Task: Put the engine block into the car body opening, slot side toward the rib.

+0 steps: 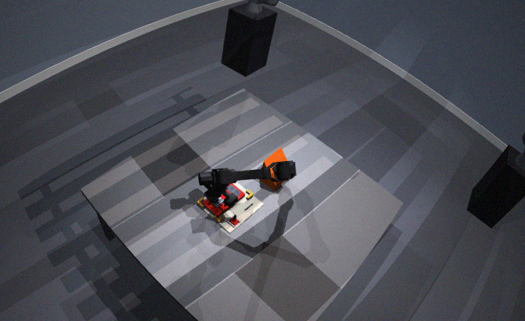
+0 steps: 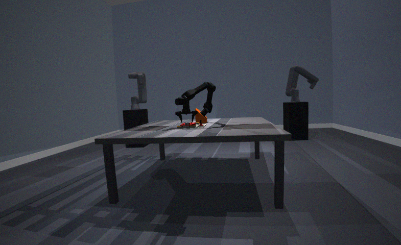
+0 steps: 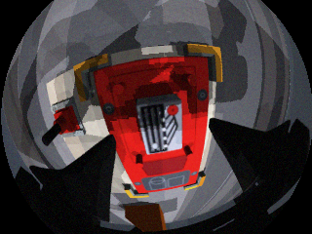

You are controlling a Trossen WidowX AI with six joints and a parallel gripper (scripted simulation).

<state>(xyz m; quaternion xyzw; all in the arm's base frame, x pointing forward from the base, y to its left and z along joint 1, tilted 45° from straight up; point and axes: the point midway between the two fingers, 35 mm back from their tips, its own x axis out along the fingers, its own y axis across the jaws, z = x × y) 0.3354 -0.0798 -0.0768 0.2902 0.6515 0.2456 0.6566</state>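
The grey ribbed engine block is 2 cm below my gripper tip and 1 cm to the left of it.
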